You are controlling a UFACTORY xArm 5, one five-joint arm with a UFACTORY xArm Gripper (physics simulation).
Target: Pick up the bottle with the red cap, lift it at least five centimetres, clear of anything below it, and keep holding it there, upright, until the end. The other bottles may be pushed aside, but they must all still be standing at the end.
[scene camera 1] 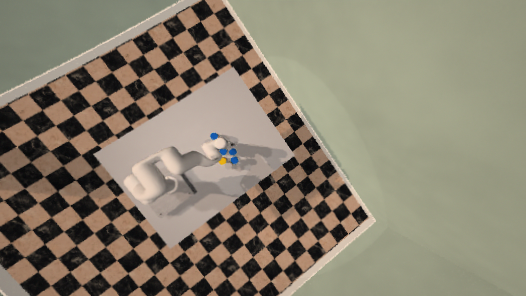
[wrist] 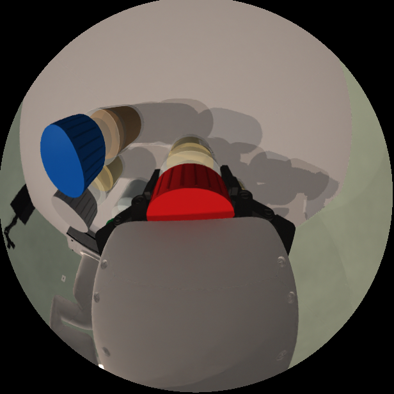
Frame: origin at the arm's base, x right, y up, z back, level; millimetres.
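Seen in the pictures: arm's base, origin of the base link: (scene camera 1: pixel 169 184).
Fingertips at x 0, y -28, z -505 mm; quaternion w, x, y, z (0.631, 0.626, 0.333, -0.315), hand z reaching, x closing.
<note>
Offsets run from my fingertips to a thing's top centre. Level surfaces: height alone.
The bottle with the red cap (wrist: pixel 190 200) stands upright in the wrist view, right in front of the gripper's housing. Its pale yellow body shows behind the cap. My gripper (wrist: pixel 191 178) has one black finger against each side of this bottle, just at the cap, and is shut on it. The bottle's base appears to be on the table; a gap under it cannot be made out. In the scene view the arm's white wrist hides the red cap and most of the gripper. A blue-capped bottle @[dx -101, dy +66, dz +29 mm] (wrist: pixel 73 155) (scene camera 1: pixel 214 136) stands to the left in the wrist view.
A grey-capped bottle (wrist: pixel 75 211) stands at the left in the wrist view. In the scene view, blue caps @[dx +31, dy +66, dz +42 mm] (scene camera 1: pixel 223 151) @[dx +77, dy +66, dz -15 mm] (scene camera 1: pixel 233 151) @[dx +137, dy +66, dz +14 mm] (scene camera 1: pixel 234 160) and a yellow cap @[dx +87, dy +66, dz +89 mm] (scene camera 1: pixel 223 161) stand close beside the wrist. All are on the pale table @[dy -39 mm] (scene camera 1: pixel 200 100).
</note>
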